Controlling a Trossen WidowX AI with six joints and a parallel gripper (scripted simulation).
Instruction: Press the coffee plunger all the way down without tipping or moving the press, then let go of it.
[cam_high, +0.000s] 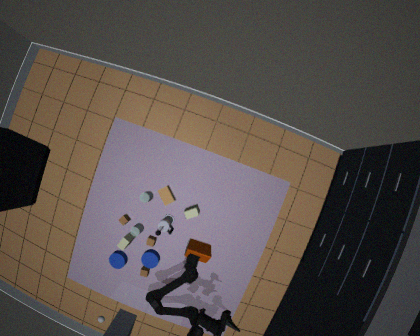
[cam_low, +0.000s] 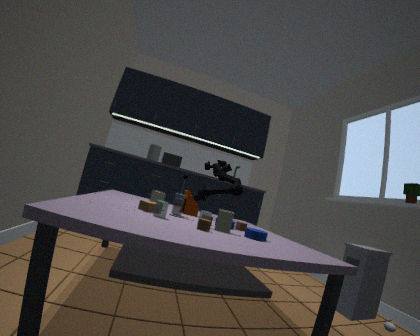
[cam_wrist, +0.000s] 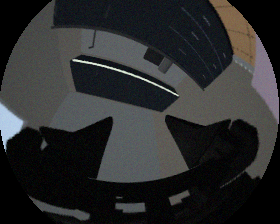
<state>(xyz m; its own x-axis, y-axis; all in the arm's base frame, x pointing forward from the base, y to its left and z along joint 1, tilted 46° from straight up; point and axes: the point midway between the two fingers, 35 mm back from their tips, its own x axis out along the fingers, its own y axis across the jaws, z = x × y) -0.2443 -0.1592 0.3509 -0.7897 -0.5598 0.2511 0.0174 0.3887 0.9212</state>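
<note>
My gripper tip is 52 cm short of the coffee press, 24 cm to the left of it and 35 cm above it. The rest, counted from my gripper tip: tan block 61 cm ahead, 41 cm to the right, 45 cm below.
</note>
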